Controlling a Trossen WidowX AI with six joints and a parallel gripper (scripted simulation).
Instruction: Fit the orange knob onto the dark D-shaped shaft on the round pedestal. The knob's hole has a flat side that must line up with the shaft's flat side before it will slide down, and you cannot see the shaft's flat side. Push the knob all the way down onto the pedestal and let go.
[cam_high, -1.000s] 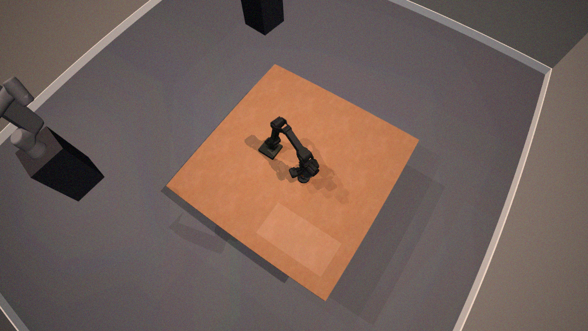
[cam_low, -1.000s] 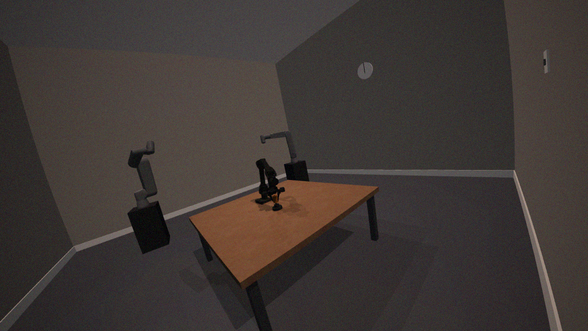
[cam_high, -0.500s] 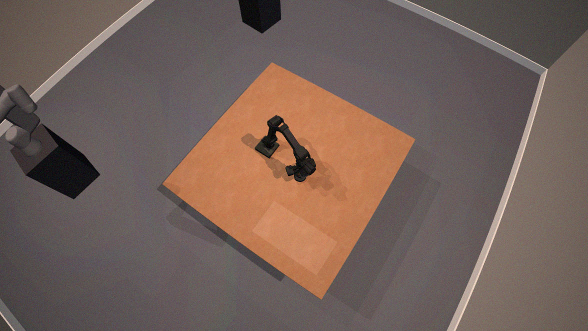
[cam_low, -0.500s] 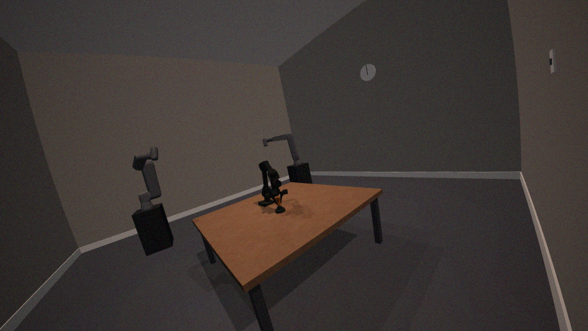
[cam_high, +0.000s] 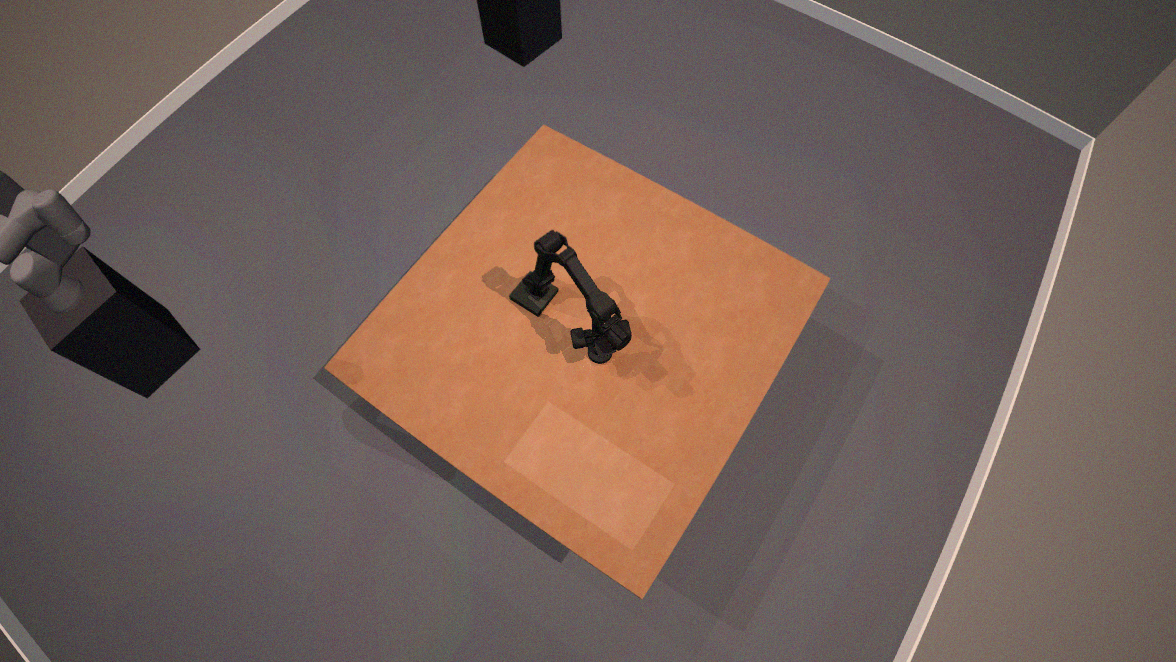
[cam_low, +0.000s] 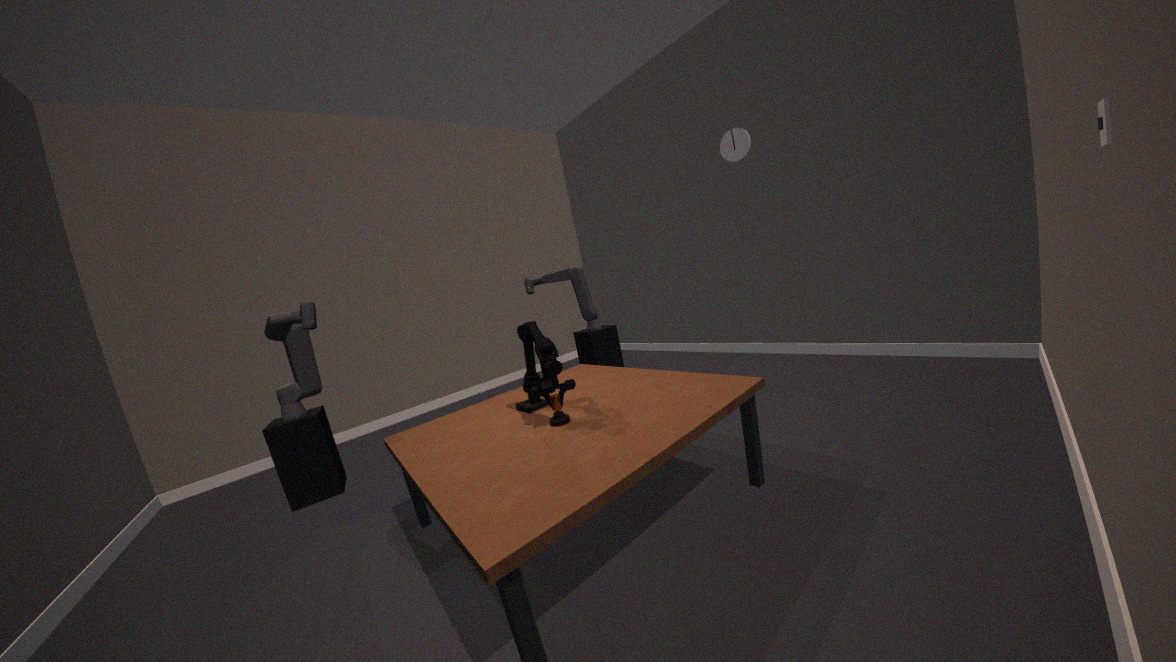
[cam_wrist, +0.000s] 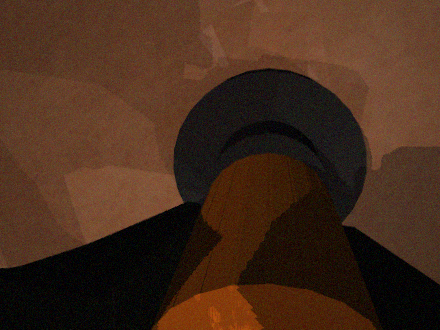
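Now: gripper tip 2 cm below the orange knob. From my gripper tip the other things lie so: pedestal: 4 cm below.
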